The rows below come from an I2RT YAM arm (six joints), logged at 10 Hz.
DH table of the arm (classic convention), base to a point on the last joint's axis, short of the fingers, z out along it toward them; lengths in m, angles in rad. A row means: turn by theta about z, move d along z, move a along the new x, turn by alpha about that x. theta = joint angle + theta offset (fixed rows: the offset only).
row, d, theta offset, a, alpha
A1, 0.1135, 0, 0.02, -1.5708
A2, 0, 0, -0.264, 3.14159
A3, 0, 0.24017, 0.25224, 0
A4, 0, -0.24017, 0.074, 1.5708
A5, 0, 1.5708, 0, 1.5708
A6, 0.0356, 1.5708, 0, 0
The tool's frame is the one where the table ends.
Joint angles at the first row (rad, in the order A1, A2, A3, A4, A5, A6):
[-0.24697, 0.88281, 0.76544, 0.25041, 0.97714, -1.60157]
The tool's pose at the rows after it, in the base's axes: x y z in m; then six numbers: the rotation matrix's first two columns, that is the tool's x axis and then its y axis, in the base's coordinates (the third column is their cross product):
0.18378 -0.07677 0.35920 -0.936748 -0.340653 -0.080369 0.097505 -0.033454 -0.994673
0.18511 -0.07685 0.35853 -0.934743 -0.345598 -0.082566 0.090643 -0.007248 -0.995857
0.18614 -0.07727 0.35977 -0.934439 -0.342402 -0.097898 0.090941 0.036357 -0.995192
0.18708 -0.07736 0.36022 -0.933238 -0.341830 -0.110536 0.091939 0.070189 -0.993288
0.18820 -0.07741 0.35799 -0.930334 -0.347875 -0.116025 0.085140 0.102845 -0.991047
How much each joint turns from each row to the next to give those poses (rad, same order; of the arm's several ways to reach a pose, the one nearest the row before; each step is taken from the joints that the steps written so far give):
[-0.00003, 0.00437, 0.00153, -0.01455, -0.00002, 0.01540]
[0.00079, 0.00540, 0.01701, -0.05958, -0.00458, 0.04213]
[-0.00081, 0.00903, 0.03543, -0.09913, -0.00029, 0.07546]
[0.00032, 0.00819, 0.02550, -0.07244, -0.00390, 0.05821]
[-0.00021, 0.00714, 0.01429, -0.06163, -0.01313, 0.04987]

